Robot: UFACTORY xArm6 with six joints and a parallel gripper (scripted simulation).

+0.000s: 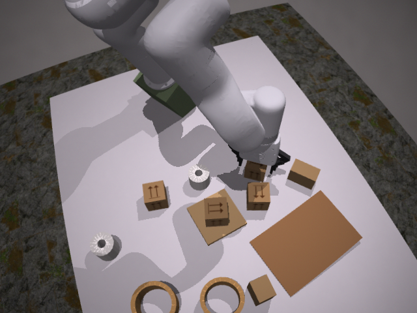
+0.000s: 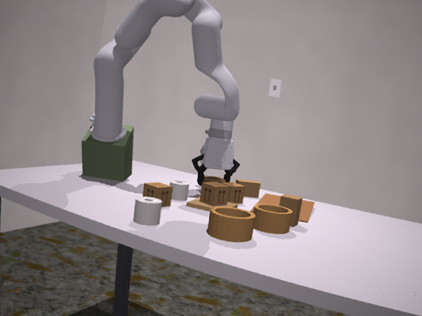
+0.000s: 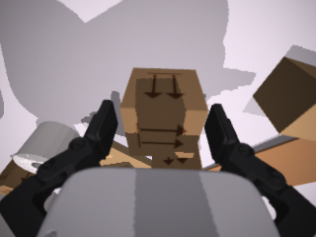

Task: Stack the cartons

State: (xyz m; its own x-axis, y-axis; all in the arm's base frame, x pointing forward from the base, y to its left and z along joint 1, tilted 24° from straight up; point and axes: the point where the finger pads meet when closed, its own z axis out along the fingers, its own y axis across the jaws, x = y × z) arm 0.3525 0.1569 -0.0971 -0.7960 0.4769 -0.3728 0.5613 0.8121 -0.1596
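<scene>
My hand is 1 cm above the carton. Also, from my hand: plain brown box (7 cm ahead, 12 cm to the left, 1 cm below).
</scene>
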